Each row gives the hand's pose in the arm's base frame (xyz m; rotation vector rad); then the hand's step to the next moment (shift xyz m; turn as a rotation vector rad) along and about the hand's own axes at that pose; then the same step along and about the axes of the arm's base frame.
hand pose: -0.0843 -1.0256 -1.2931 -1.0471 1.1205 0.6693
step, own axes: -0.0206 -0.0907 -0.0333 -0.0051 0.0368 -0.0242
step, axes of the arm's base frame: 0.0582 -0.0648 0.0466 -0.0428 -0.0075 -0.0090
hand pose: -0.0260 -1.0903 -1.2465 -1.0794 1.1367 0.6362
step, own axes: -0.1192 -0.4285 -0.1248 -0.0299 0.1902 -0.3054
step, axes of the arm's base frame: 0.2761 -0.2667 0.2569 -0.2940 -0.2034 -0.0502
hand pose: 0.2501 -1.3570 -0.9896 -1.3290 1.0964 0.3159
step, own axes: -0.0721 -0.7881 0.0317 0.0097 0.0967 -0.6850
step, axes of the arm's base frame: 0.5598 -0.1671 0.5348 -0.3777 -0.5789 0.0301
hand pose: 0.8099 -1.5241 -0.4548 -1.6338 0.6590 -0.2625
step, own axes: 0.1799 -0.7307 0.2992 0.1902 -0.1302 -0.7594
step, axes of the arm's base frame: 0.4970 0.1806 0.6133 -0.2105 -0.7310 0.2263
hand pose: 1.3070 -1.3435 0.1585 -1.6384 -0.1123 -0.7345
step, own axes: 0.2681 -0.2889 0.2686 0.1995 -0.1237 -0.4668
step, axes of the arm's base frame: 0.1831 0.2227 0.3799 -0.0845 -0.4667 0.2192
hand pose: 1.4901 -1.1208 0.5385 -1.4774 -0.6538 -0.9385
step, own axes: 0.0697 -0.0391 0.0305 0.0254 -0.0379 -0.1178
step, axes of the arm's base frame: 0.0086 0.0267 0.0808 -0.0398 -0.1138 0.0377
